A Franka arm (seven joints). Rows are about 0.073 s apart.
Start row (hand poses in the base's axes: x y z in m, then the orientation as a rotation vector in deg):
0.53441, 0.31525, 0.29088, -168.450, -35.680, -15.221
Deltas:
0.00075, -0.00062, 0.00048, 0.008, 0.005, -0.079
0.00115, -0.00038, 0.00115, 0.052, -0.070, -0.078
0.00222, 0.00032, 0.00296, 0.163, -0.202, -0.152
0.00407, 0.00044, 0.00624, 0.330, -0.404, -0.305
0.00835, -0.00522, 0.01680, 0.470, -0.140, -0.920
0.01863, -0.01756, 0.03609, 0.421, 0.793, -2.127
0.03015, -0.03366, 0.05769, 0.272, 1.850, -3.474
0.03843, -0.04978, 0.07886, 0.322, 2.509, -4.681
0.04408, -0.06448, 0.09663, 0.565, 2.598, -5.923
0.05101, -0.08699, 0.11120, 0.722, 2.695, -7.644
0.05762, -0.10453, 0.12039, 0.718, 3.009, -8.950
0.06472, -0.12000, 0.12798, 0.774, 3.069, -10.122
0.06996, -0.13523, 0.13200, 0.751, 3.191, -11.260
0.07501, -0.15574, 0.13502, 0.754, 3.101, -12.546
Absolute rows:
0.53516, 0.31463, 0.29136, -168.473, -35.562, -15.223
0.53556, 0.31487, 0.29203, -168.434, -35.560, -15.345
0.53663, 0.31557, 0.29384, -168.363, -35.435, -15.574
0.53848, 0.31569, 0.29712, -168.272, -35.186, -15.928
0.54276, 0.31003, 0.30768, -168.360, -34.215, -15.631
0.55304, 0.29769, 0.32697, -168.803, -32.350, -14.355
0.56456, 0.28159, 0.34857, -169.353, -30.289, -12.882
0.57284, 0.26547, 0.36974, -169.662, -28.423, -12.032
0.57849, 0.25077, 0.38751, -169.822, -26.524, -12.078
0.58542, 0.22826, 0.40208, -170.187, -23.942, -12.132
0.59203, 0.21072, 0.41127, -170.537, -21.980, -11.784
0.59913, 0.19525, 0.41886, -170.794, -20.229, -11.814
0.60437, 0.18002, 0.42288, -171.098, -18.535, -11.728
0.60942, 0.15951, 0.42590, -171.413, -16.638, -11.974

